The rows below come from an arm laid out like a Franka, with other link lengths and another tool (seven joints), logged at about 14 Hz.
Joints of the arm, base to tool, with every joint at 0 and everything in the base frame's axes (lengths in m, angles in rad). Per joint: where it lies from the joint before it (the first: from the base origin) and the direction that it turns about. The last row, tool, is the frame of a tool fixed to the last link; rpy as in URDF.
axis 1: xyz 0 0 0.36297 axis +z
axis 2: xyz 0 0 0 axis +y
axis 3: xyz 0 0 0.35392 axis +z
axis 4: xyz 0.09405 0 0 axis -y
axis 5: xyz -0.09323 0 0.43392 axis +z
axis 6: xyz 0 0 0 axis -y
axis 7: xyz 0.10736 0 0 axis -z
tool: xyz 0.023 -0.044 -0.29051 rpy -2.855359 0 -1.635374
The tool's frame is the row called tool.
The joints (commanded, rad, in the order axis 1, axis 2, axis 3, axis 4, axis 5, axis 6, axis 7), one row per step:
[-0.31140, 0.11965, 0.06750, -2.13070, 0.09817, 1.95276, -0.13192]
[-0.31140, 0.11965, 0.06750, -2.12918, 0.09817, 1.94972, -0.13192]
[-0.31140, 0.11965, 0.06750, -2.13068, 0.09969, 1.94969, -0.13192]
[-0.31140, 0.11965, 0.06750, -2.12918, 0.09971, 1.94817, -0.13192]
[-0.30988, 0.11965, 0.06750, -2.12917, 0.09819, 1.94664, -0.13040]
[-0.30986, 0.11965, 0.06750, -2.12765, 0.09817, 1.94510, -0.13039]
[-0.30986, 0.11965, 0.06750, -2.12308, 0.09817, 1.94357, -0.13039]
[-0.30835, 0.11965, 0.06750, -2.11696, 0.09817, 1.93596, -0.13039]
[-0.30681, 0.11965, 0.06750, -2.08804, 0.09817, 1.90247, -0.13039]
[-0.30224, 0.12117, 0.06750, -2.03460, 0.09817, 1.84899, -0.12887]
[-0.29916, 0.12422, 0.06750, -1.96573, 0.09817, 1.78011, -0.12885]
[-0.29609, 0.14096, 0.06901, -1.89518, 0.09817, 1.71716, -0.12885]
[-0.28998, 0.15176, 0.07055, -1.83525, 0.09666, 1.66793, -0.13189]
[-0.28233, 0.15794, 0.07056, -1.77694, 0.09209, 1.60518, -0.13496]
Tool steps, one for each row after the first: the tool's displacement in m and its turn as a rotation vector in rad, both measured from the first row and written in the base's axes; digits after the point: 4 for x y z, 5 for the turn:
[-0.0002, 0.0001, 0.0005, 0.00055, 0.00141, 0.00024]
[-0.0009, 0.0006, -0.0001, 0.00207, 0.00262, -0.00069]
[-0.0006, 0.0006, 0.0004, 0.00218, 0.00260, -0.00059]
[-0.0009, 0.0012, 0.0004, 0.00108, 0.00458, 0.00057]
[-0.0006, 0.0012, 0.0010, 0.00116, 0.00457, 0.00071]
[0.0012, 0.0008, 0.0030, 0.00052, 0.00159, 0.00080]
[0.0022, 0.0016, 0.0053, 0.00131, 0.00289, 0.00291]
[0.0066, 0.0021, 0.0167, 0.00429, 0.00667, 0.00709]
[0.0163, 0.0034, 0.0377, 0.00718, 0.00743, 0.01452]
[0.0268, 0.0040, 0.0646, 0.01141, 0.00917, 0.02334]
[0.0370, 0.0055, 0.0849, 0.01758, 0.01670, 0.03326]
[0.0468, 0.0084, 0.1045, 0.01984, 0.01568, 0.04865]
[0.0508, 0.0118, 0.1260, 0.02151, 0.02564, 0.06637]

